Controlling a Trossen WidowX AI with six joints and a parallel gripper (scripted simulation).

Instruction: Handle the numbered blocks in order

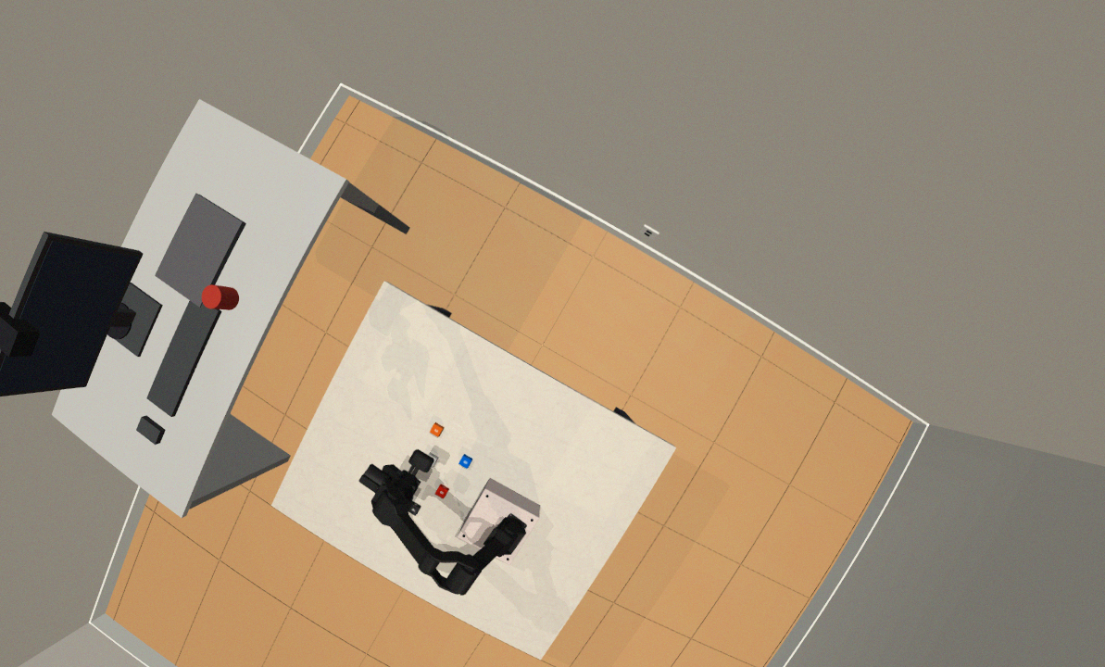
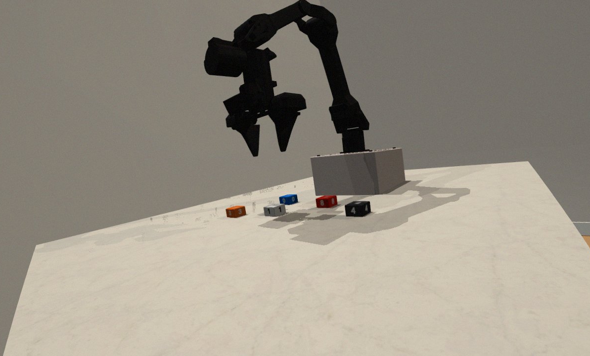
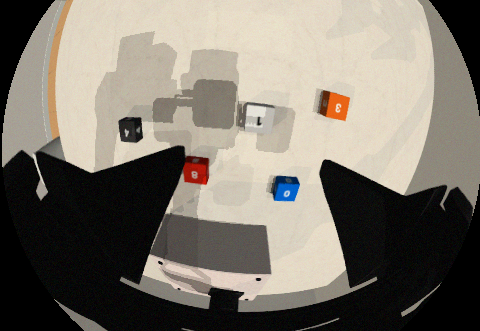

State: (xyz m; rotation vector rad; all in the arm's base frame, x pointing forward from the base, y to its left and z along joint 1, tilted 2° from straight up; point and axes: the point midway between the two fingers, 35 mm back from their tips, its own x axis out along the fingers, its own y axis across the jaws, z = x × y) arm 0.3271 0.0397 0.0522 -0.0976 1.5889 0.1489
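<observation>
My gripper tip is 12 cm above the blue block, 9 cm past it and 8 cm to the left of it. The rest, counted from my gripper tip: orange block (12 cm below, 10 cm to the right, 4 cm ahead); white block (12 cm below, 1 cm to the right); red block (12 cm below, 9 cm behind, 5 cm to the left).
</observation>
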